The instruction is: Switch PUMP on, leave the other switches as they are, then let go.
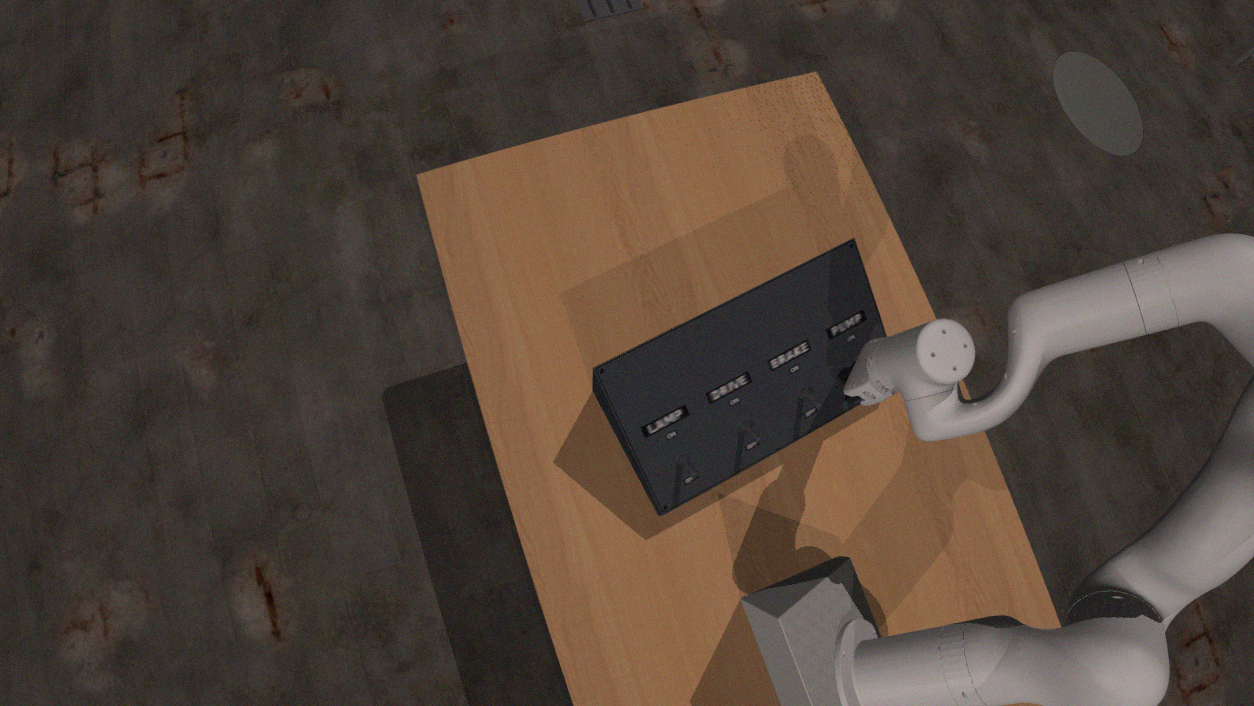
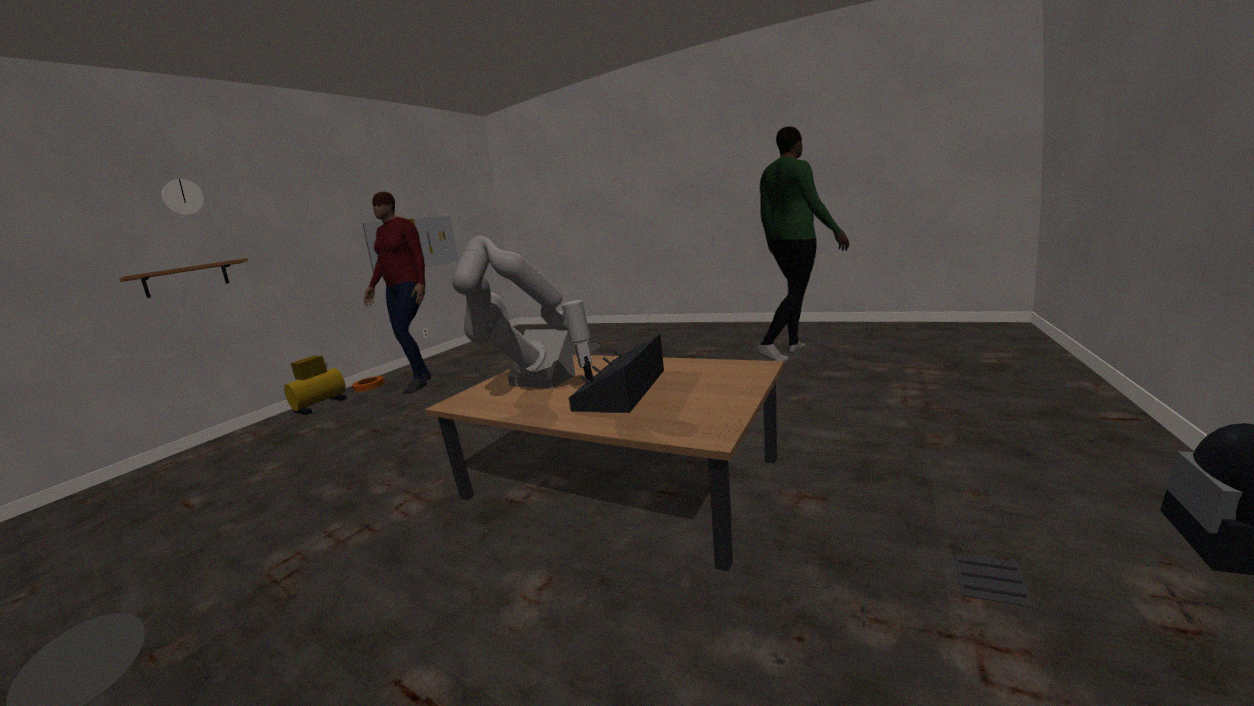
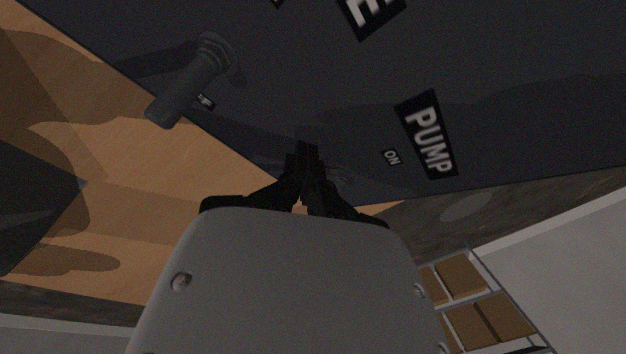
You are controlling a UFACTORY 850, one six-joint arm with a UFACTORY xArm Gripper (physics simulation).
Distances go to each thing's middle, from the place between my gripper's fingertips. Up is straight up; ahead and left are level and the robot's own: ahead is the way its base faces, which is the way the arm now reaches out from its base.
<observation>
Right now the dark sloped switch panel (image 1: 688,392) is 5 cm ahead of my hand, 16 cm to the left of it and 1 cm below it.
</observation>
